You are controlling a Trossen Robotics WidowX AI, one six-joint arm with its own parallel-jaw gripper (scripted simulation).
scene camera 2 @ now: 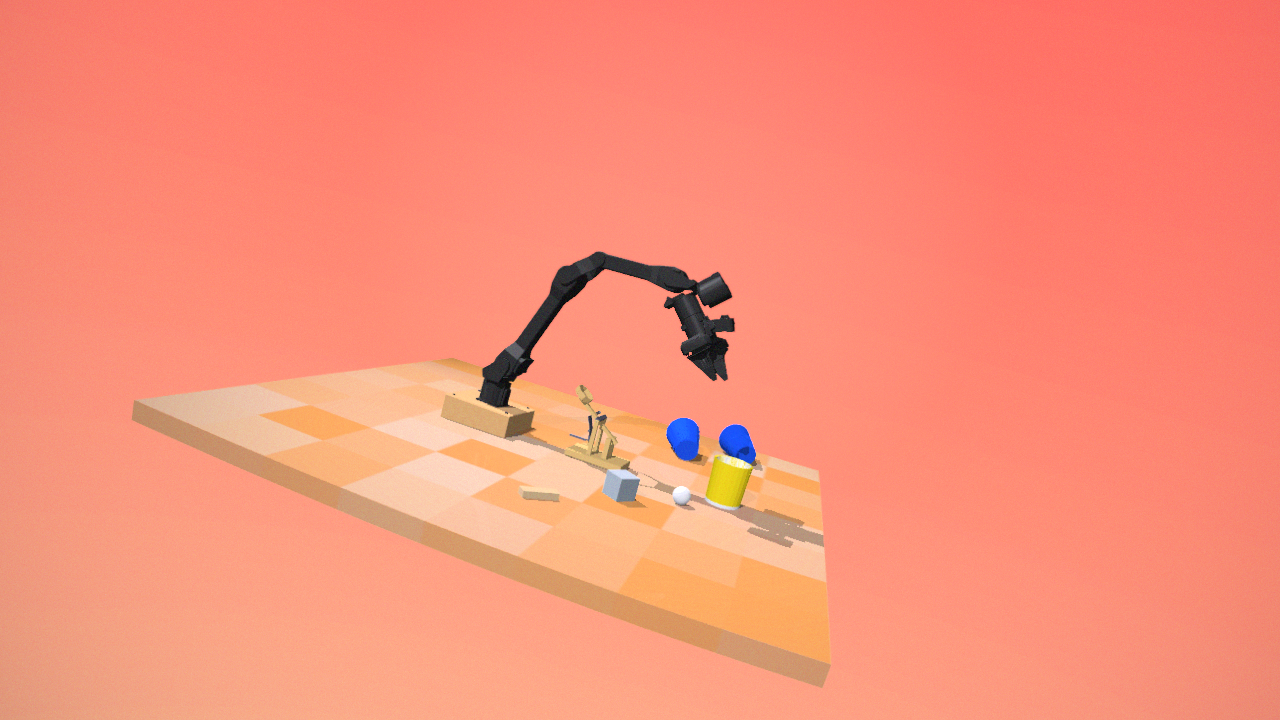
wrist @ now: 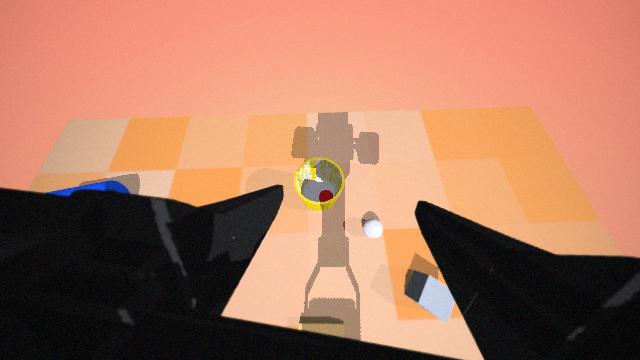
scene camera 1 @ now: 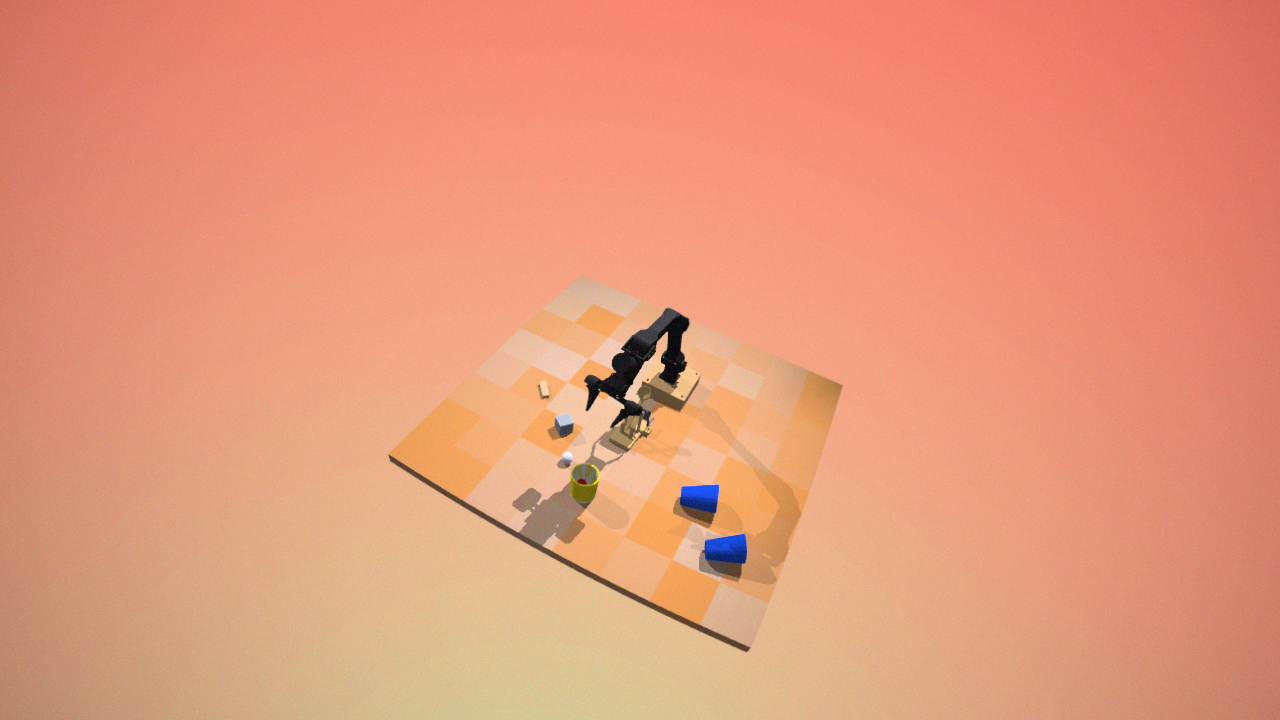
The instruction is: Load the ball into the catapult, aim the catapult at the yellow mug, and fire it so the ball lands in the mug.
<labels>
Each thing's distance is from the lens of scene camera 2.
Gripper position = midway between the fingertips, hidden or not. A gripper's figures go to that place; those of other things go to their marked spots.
my gripper (scene camera 2: 720, 380): 1.61 m
yellow mug (scene camera 2: 729, 477): 1.61 m
</labels>
